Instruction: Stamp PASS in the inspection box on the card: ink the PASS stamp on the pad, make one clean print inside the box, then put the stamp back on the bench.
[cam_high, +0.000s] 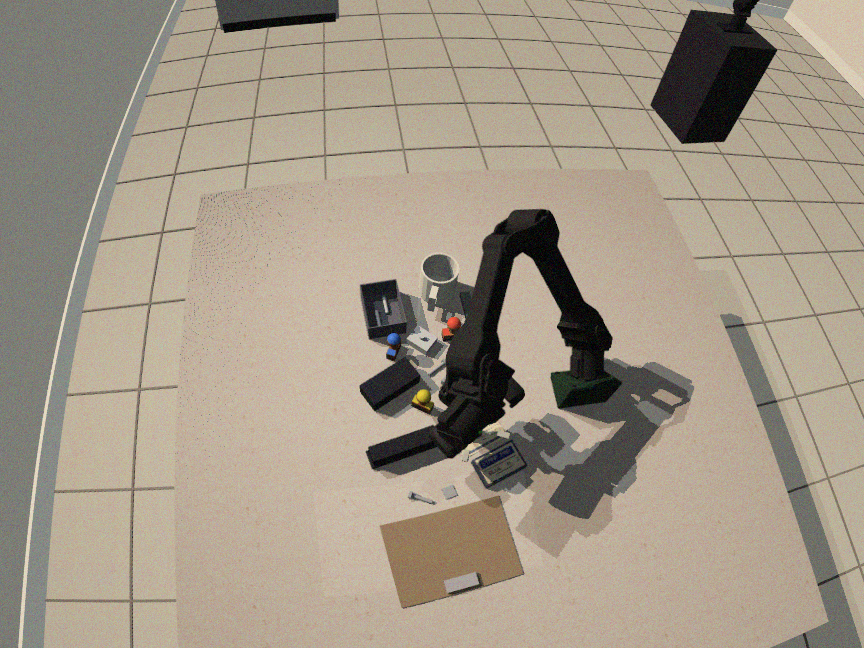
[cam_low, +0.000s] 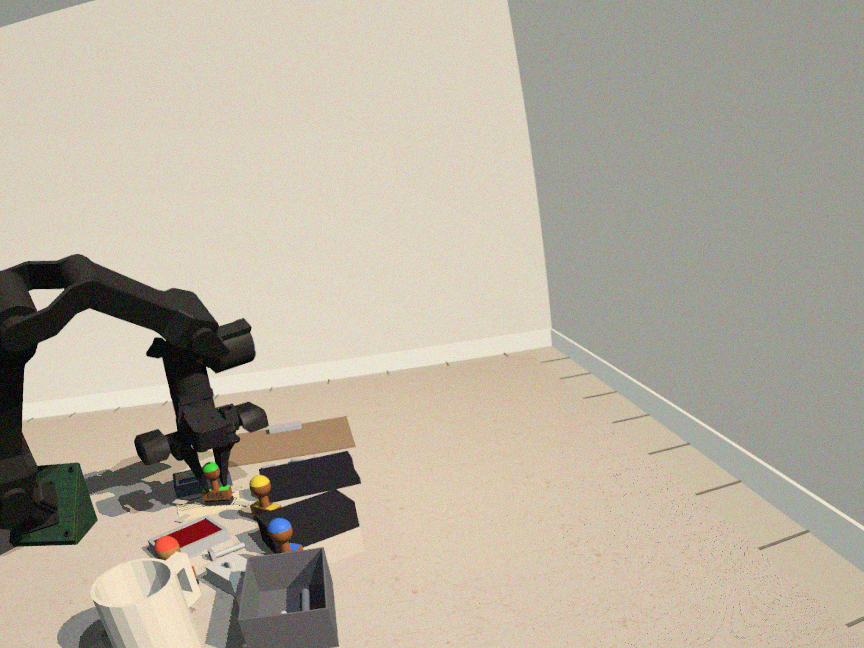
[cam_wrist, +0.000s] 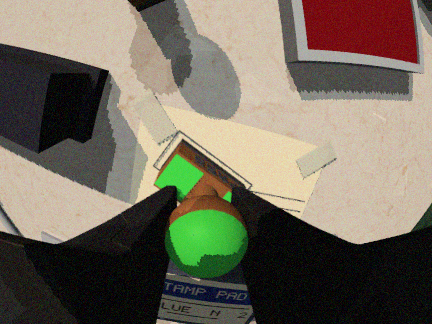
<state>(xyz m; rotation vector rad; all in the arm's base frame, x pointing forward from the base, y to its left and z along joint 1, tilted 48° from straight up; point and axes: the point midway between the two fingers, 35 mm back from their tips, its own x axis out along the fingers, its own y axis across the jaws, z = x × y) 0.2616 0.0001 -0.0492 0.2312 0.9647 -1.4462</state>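
My gripper tip is right at the green stamp. Also, from my gripper tip: cream card 30 mm below, 10 mm behind; yellow stamp 80 mm to the right, 70 mm ahead; blue-labelled tin 80 mm to the left, 30 mm behind, 10 mm below.
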